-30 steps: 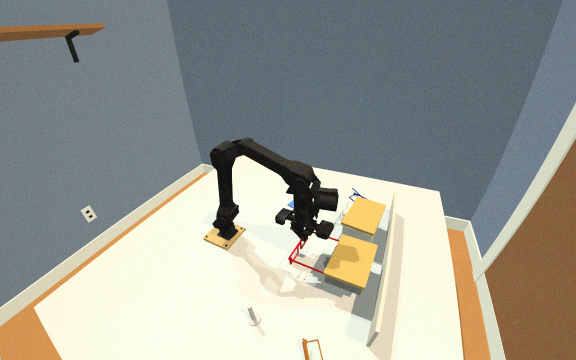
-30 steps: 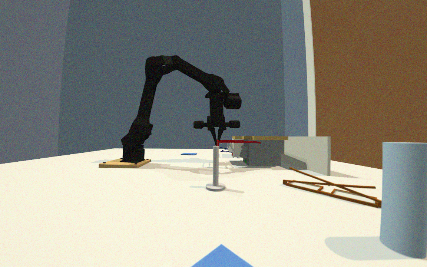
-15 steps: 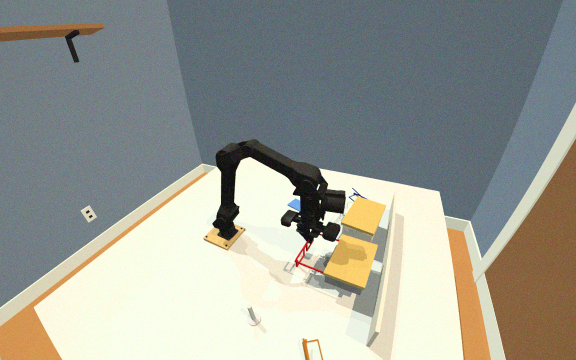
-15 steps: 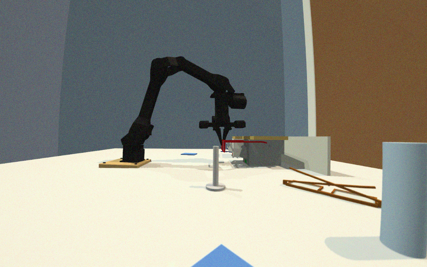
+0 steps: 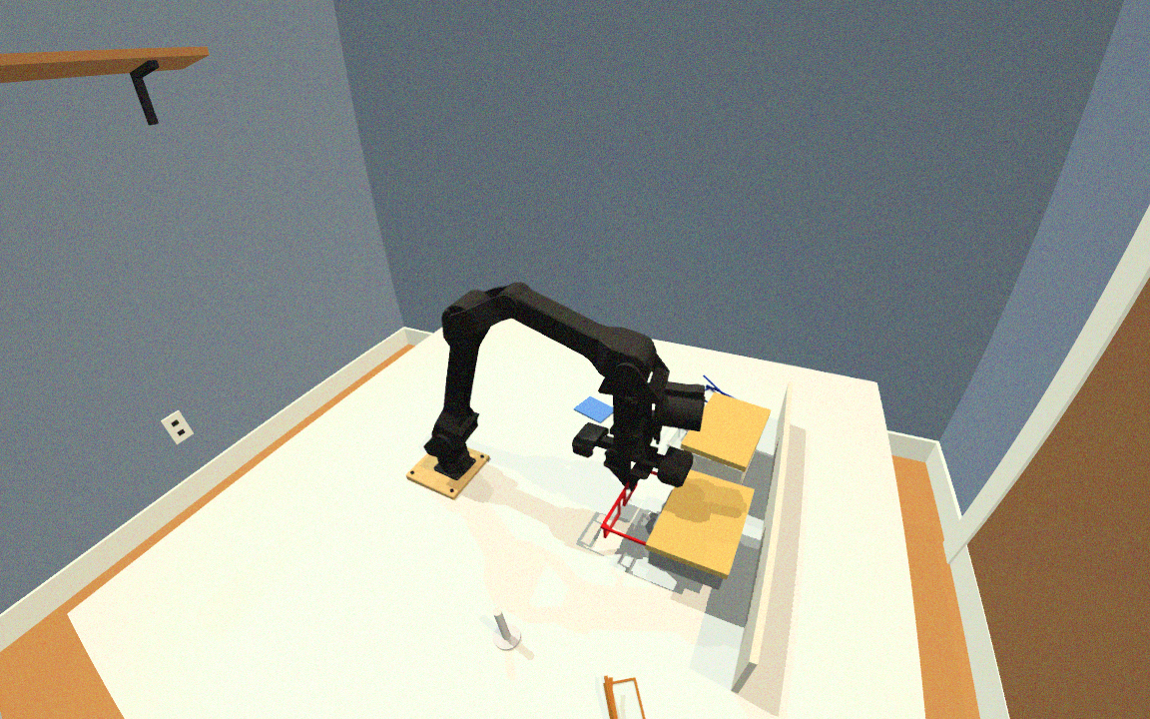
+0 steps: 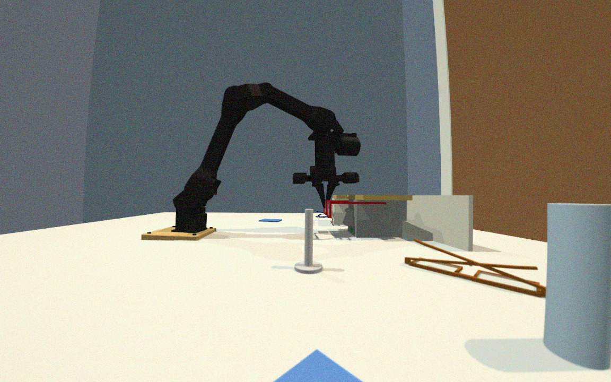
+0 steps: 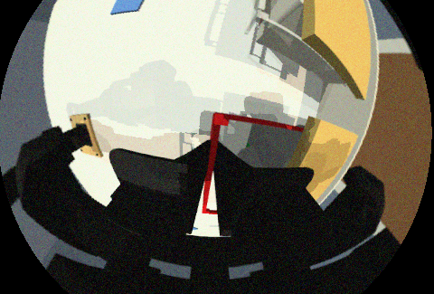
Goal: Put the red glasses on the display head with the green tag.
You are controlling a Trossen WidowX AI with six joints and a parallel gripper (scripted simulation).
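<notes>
Right now the display head is 110 mm ahead of my gripper tip, 40 mm to the right of it and 10 mm below it. Also, from my gripper tip: pale blue cylinder: 90 mm ahead, 460 mm to the right, 20 mm below; then thin grey wall: 230 mm ahead, 70 mm to the left, 10 mm below; then white stand post: 70 mm behind, 290 mm to the right, 50 mm below.
</notes>
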